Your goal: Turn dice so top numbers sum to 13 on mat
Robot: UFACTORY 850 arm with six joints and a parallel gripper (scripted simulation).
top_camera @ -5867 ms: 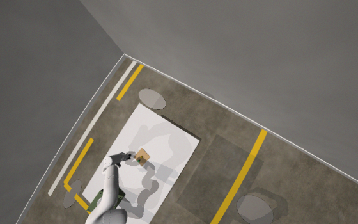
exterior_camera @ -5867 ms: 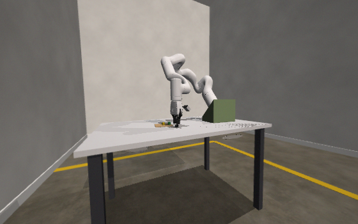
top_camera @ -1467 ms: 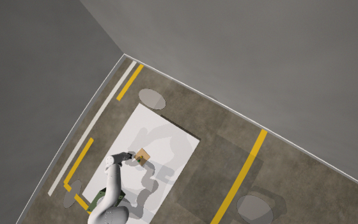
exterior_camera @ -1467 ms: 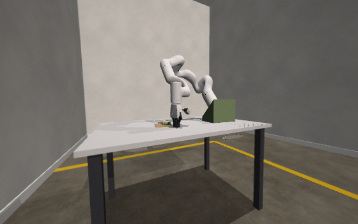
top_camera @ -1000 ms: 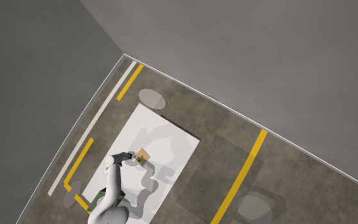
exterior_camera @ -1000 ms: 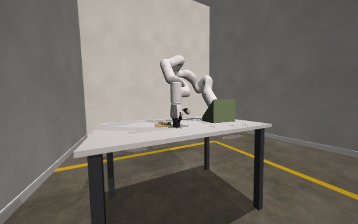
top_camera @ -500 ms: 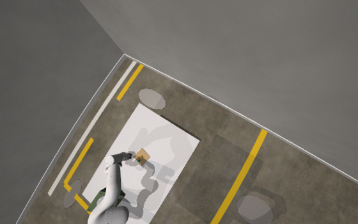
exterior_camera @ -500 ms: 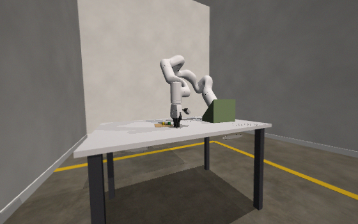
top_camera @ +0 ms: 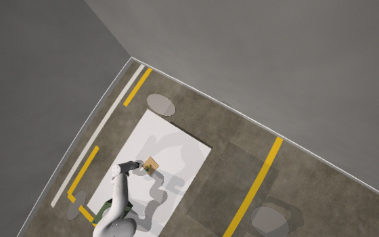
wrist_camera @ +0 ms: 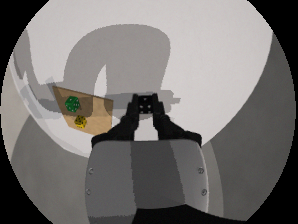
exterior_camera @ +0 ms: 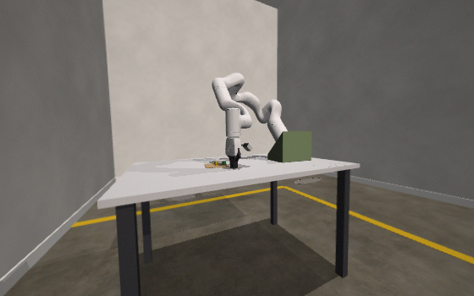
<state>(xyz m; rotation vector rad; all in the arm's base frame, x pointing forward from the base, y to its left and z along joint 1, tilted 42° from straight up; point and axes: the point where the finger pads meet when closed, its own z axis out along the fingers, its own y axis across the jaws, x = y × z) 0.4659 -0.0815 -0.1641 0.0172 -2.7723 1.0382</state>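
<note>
My hand is 140 mm to the left of the yellow die, 50 mm short of it and 10 mm above it. From my hand the other things lie so: green die (130 mm to the right, 10 mm below); then black die (10 mm below); then tan mat (140 mm to the right, 50 mm ahead, 20 mm below).
</note>
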